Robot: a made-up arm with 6 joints. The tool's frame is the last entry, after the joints.
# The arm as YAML. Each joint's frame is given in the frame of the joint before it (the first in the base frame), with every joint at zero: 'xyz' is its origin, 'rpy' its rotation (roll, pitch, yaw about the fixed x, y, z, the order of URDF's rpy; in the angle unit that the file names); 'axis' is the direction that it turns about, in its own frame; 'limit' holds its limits. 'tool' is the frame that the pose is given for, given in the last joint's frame.
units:
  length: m
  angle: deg
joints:
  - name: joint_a
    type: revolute
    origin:
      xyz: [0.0, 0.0, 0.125]
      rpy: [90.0, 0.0, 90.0]
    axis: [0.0, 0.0, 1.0]
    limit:
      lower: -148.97
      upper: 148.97
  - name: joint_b
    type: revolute
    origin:
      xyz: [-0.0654, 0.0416, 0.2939]
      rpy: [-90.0, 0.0, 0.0]
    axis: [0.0, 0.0, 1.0]
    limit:
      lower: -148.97
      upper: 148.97
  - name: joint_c
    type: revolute
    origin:
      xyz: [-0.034, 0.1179, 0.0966]
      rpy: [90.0, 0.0, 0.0]
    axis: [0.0, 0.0, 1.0]
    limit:
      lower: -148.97
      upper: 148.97
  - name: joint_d
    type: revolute
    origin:
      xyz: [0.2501, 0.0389, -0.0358]
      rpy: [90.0, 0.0, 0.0]
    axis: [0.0, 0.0, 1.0]
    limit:
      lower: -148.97
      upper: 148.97
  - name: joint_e
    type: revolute
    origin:
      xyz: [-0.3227, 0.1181, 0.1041]
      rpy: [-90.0, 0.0, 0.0]
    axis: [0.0, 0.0, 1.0]
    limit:
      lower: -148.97
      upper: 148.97
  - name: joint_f
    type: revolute
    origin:
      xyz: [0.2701, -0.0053, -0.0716]
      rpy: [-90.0, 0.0, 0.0]
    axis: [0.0, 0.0, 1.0]
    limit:
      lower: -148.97
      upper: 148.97
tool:
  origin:
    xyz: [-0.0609, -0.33, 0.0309]
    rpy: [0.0, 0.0, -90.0]
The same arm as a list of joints. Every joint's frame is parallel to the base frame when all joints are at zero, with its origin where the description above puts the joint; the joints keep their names.
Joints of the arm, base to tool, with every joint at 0 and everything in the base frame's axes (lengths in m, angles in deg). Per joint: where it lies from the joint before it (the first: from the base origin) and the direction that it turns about. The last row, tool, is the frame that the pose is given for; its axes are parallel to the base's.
joint_a: axis +x offset 0 0 0.125
joint_b: axis +z offset 0.2939 -0.0654 0.0416
joint_c: axis +x offset -0.1179 -0.034 0.0966
joint_d: axis -z offset -0.0358 0.2501 0.0389
joint_e: axis +x offset 0.1181 -0.3227 -0.1041
joint_f: axis +z offset -0.0716 0.2701 -0.0053
tool: offset 0.33 -0.0609 0.0309
Joint limits (deg, base to tool): -148.97..148.97 -148.97..148.97 -148.97..148.97 -148.97..148.97 -148.97..148.97 -148.97..148.97

